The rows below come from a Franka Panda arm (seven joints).
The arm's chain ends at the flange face. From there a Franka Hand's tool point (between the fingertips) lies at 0.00 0.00 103.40 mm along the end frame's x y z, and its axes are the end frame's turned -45 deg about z.
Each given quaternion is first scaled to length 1.
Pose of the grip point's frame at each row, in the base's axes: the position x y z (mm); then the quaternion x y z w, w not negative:
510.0 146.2 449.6 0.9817 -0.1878 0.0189 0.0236
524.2 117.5 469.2 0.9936 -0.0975 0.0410 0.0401
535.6 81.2 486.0 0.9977 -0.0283 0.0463 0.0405
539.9 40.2 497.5 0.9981 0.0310 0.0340 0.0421
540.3 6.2 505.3 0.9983 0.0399 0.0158 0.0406
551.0 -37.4 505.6 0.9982 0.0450 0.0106 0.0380
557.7 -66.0 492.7 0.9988 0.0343 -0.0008 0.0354
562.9 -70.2 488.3 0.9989 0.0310 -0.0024 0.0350
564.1 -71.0 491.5 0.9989 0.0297 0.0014 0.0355
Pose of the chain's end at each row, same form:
507.1 151.7 552.8 0.8351 -0.5492 0.0265 0.0146
516.6 126.6 571.9 0.8806 -0.4703 0.0532 0.0214
526.3 89.8 588.6 0.9109 -0.4080 0.0583 0.0197
532.6 48.7 600.3 0.9339 -0.3533 0.0475 0.0259
536.7 14.5 608.3 0.9375 -0.3452 0.0301 0.0315
548.5 -29.7 608.7 0.9394 -0.3404 0.0243 0.0311
557.6 -58.7 595.8 0.9359 -0.3505 0.0128 0.0330
563.2 -63.0 591.4 0.9347 -0.3536 0.0112 0.0333
563.6 -63.7 594.6 0.9343 -0.3548 0.0149 0.0323

